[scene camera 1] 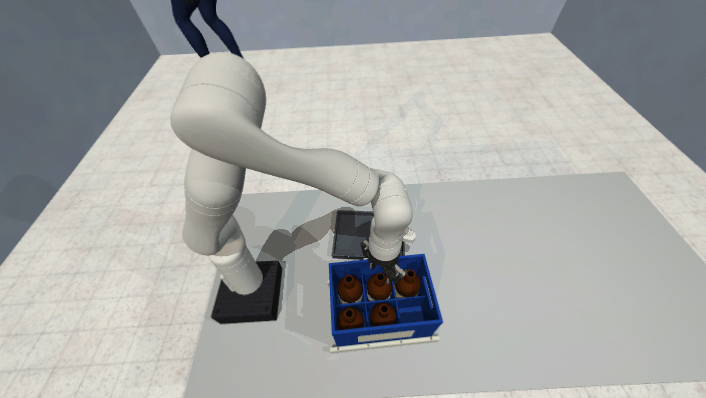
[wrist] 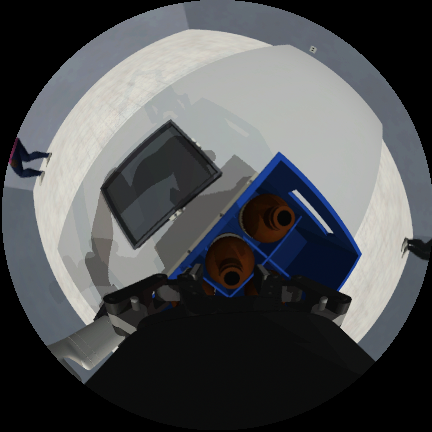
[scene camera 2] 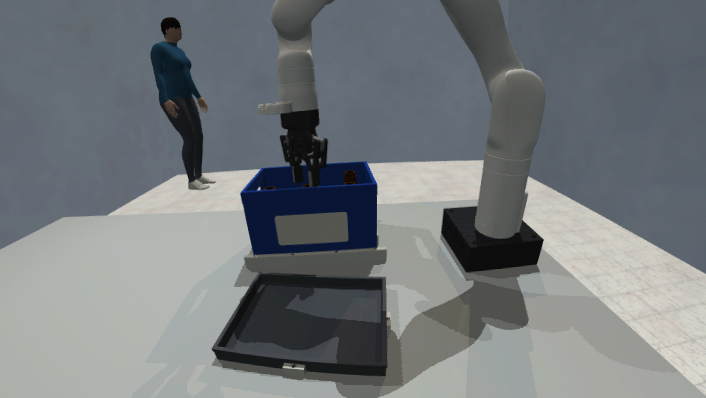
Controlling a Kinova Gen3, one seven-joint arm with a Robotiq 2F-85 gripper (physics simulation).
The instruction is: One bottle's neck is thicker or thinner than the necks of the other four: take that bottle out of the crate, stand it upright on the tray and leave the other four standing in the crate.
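Frame: origin at the arm's base, x ahead, y left, z up, level; millimetres.
Seen in the pictures: gripper, between the fingertips: (scene camera 1: pixel 381 273) (wrist: pixel 228 272) (scene camera 2: pixel 306 185); arm's base, origin of its link: (scene camera 1: pixel 247 280) (wrist: pixel 112 327) (scene camera 2: pixel 494 227).
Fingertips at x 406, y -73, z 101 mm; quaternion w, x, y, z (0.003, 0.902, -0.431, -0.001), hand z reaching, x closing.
Observation:
Offsets run from my fingertips to a thing's top centre. "spot": to the spot under its first point.
The blue crate {dz +8, dx -8, dy -50 mm} (scene camera 1: pixel 347 338) (scene camera 2: pixel 310 202) (wrist: pixel 322 270) holds five brown bottles upright. The row nearest the tray holds a left bottle {dz -4, dx -91, dy -3 mm} (scene camera 1: pixel 349 290), a middle bottle {dz -4, dx -3, dy -8 mm} (scene camera 1: pixel 379 288) (wrist: pixel 230 255) and an end bottle {dz -4, dx +81, dy -9 mm} (scene camera 1: pixel 408 286) (wrist: pixel 262 220). Two more, a corner bottle {dz -4, dx -100, dy -94 mm} (scene camera 1: pixel 350 318) and its neighbour {dz -4, dx -8, dy -94 mm} (scene camera 1: pixel 383 315), stand in the other row. I cannot tell which neck differs. My gripper (scene camera 2: pixel 306 177) (wrist: pixel 228 272) points down into the crate, its fingers partly closed around the middle bottle's neck, with gaps showing on both sides in the wrist view. The black tray (scene camera 2: pixel 384 320) (wrist: pixel 135 245) holds no bottle.
One compartment {spot: dz -159, dx +90, dy -76 mm} (scene camera 1: pixel 412 314) beside the end bottle is empty. Crate walls and dividers surround the bottles. Pale strips (scene camera 1: pixel 385 344) (scene camera 2: pixel 320 260) lie along the crate's base. The black arm base (scene camera 1: pixel 250 305) (scene camera 2: pixel 500 255) stands to one side. A person (scene camera 2: pixel 172 75) stands beyond the table.

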